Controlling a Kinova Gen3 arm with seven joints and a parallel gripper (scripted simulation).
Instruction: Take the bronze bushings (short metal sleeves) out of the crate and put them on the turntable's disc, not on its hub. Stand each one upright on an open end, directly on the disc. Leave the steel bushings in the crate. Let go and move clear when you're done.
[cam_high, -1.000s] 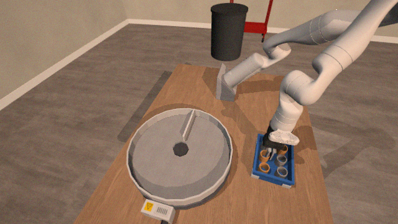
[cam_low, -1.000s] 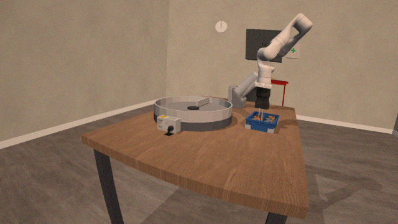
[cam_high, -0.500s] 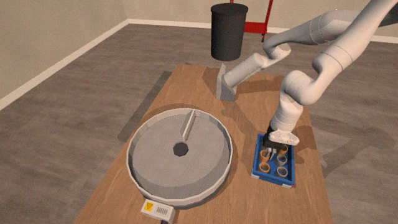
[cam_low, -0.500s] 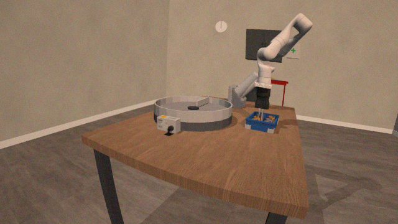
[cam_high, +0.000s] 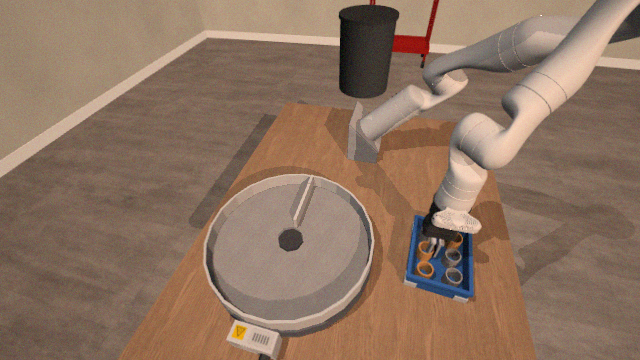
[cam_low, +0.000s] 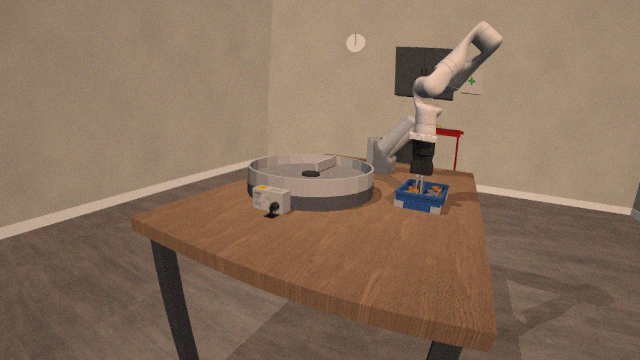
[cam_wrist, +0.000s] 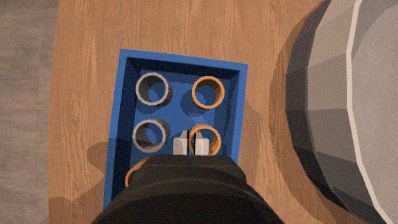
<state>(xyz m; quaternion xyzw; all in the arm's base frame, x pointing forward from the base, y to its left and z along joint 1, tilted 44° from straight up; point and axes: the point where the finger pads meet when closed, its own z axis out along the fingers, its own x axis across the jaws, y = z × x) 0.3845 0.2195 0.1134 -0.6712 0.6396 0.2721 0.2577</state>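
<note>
Now: the blue crate 20 mm to the left of my hand and 20 mm below it. From my hand the other things lie so: grey turntable disc: 80 mm ahead, 360 mm to the right, 10 mm above.
</note>
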